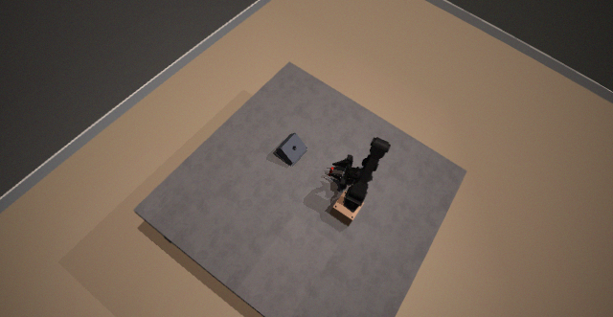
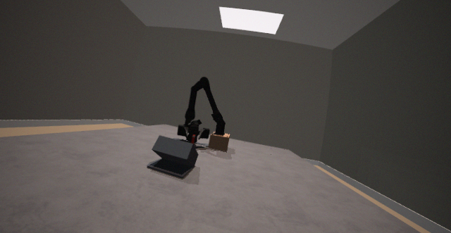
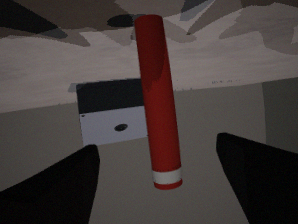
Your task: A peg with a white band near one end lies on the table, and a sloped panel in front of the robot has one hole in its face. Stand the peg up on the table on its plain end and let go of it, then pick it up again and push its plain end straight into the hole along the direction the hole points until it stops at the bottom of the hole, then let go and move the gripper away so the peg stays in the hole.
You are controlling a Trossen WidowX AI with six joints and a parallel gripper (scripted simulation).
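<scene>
My gripper tip is now 1 cm past the peg and 1 cm above it. Also, from my gripper tip: sloped panel 24 cm ahead, 4 cm to the left, 1 cm below.
</scene>
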